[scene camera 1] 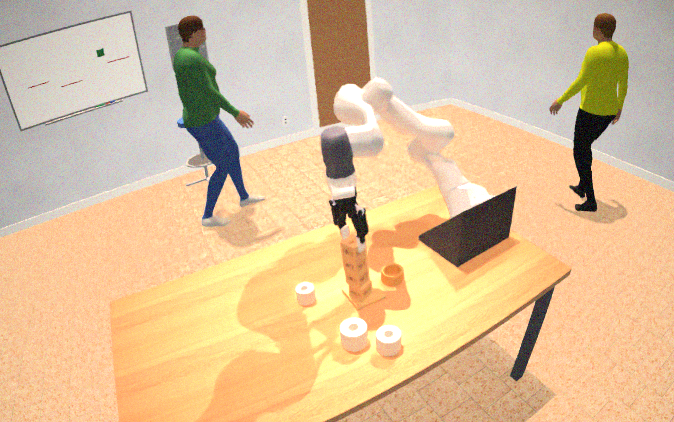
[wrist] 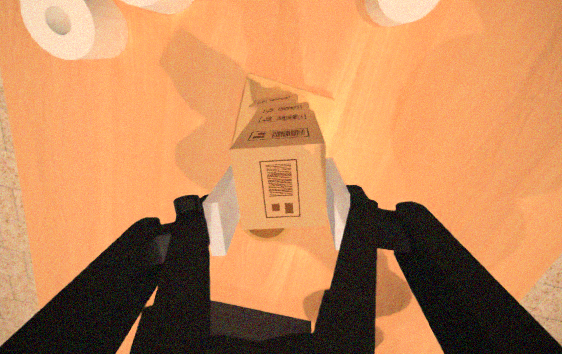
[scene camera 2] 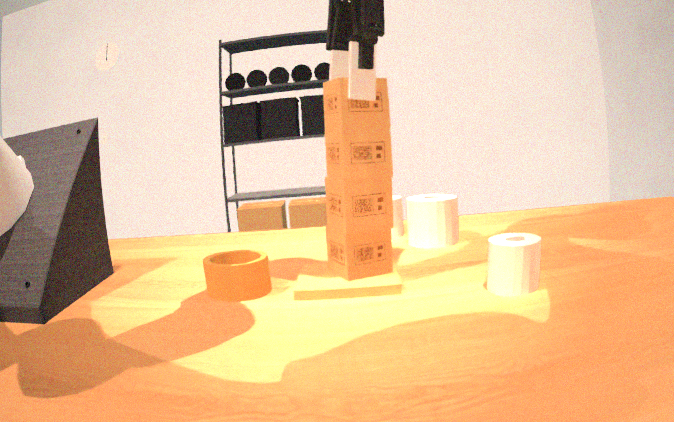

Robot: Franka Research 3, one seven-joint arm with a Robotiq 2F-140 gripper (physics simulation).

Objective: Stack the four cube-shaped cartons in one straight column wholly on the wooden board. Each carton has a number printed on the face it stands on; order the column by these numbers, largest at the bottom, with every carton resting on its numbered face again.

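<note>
Four cartons stand in one upright column on the wooden board (scene camera 1: 375,298) (scene camera 2: 310,290) (wrist: 322,105): the bottom carton (scene camera 2: 367,237), the third carton from the top (scene camera 2: 367,220), the second carton from the top (scene camera 2: 367,167) and the top carton (scene camera 1: 350,250) (scene camera 2: 367,120) (wrist: 250,190). No gap shows between them; their edges are slightly offset. My gripper (scene camera 1: 353,240) (scene camera 2: 351,82) (wrist: 282,180) is shut on the top carton, with pads on two opposite sides. The top carton looks level and seated on the one below. The numbers on the undersides are hidden.
An orange ring-shaped bowl (scene camera 1: 392,276) (scene camera 2: 237,280) stands beside the board. Three white rolls (scene camera 1: 305,294) (scene camera 1: 353,336) (scene camera 1: 388,342) stand around the column. A dark wedge-shaped block (scene camera 1: 470,235) (scene camera 2: 70,225) stands near the arm's base. Two people are on the floor beyond the table.
</note>
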